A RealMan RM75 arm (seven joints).
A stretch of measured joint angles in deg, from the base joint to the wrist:
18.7 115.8 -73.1 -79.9 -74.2 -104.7 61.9
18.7 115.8 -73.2 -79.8 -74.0 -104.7 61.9
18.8 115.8 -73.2 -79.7 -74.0 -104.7 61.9
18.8 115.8 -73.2 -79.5 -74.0 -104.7 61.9
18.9 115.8 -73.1 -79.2 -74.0 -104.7 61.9
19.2 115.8 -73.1 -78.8 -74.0 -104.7 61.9
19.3 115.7 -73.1 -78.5 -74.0 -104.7 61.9
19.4 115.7 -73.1 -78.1 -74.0 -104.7 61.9
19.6 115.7 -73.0 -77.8 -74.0 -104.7 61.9
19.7 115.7 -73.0 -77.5 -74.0 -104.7 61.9
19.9 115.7 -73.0 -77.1 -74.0 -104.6 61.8
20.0 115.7 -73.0 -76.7 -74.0 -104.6 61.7
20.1 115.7 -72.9 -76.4 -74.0 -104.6 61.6
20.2 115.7 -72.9 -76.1 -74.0 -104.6 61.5
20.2 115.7 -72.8 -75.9 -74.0 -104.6 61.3
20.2 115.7 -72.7 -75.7 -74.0 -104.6 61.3
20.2 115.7 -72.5 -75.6 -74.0 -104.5 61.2
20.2 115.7 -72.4 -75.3 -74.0 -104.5 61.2
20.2 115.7 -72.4 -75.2 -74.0 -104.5 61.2
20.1 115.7 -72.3 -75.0 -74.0 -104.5 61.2
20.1 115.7 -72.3 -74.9 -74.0 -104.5 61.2
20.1 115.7 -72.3 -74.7 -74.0 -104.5 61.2
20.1 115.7 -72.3 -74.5 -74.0 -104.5 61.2
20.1 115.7 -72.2 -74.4 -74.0 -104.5 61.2
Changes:
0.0 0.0 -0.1 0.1 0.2 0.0 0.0
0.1 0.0 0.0 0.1 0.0 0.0 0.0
0.0 0.0 0.0 0.2 0.0 0.0 0.0
0.1 0.0 0.1 0.3 0.0 0.0 0.0
0.3 0.0 0.0 0.4 0.0 0.0 0.0
0.1 -0.1 0.0 0.3 0.0 0.0 0.0
0.1 0.0 0.0 0.4 0.0 0.0 0.0
0.2 0.0 0.1 0.3 0.0 0.0 0.0
0.1 0.0 0.0 0.3 0.0 0.0 0.0
0.2 0.0 0.0 0.4 0.0 0.1 -0.1
0.1 0.0 0.0 0.4 0.0 0.0 -0.1
0.1 0.0 0.1 0.3 0.0 0.0 -0.1
0.1 0.0 0.0 0.3 0.0 0.0 -0.1
0.0 0.0 0.1 0.2 0.0 0.0 -0.2
0.0 0.0 0.1 0.2 0.0 0.0 0.0
0.0 0.0 0.2 0.1 0.0 0.1 -0.1
0.0 0.0 0.1 0.3 0.0 0.0 0.0
0.0 0.0 0.0 0.1 0.0 0.0 0.0
-0.1 0.0 0.1 0.2 0.0 0.0 0.0
0.0 0.0 0.0 0.1 0.0 0.0 0.0
0.0 0.0 0.0 0.2 0.0 0.0 0.0
0.0 0.0 0.0 0.2 0.0 0.0 0.0
0.0 0.0 0.1 0.1 0.0 0.0 0.0

